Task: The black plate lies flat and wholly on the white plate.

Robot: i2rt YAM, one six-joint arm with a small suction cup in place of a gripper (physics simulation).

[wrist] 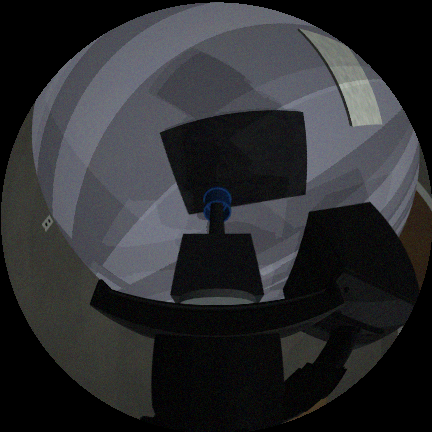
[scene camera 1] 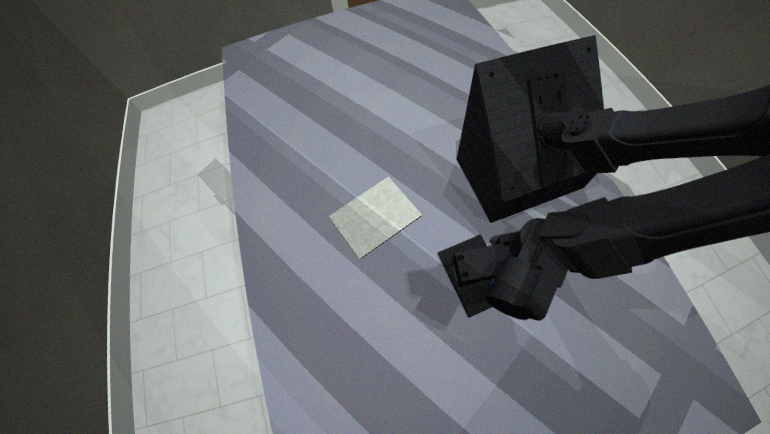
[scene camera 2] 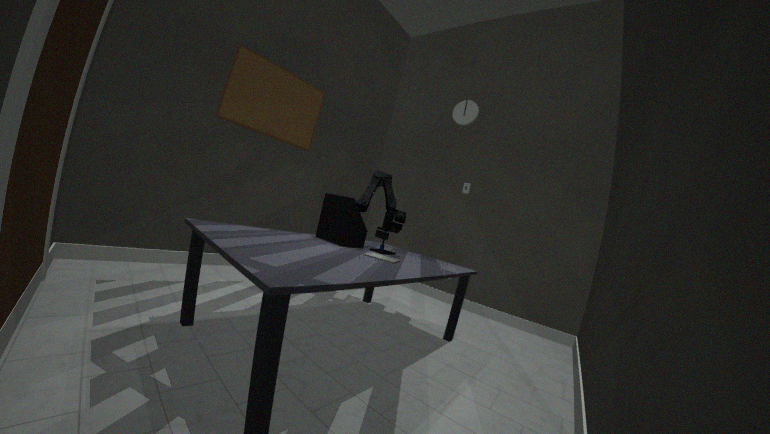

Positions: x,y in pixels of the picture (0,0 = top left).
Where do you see a black plate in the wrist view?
259,155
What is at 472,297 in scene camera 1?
A black plate.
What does the white plate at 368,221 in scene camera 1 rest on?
The table.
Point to the suction cup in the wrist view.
214,193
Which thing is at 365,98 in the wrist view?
A white plate.
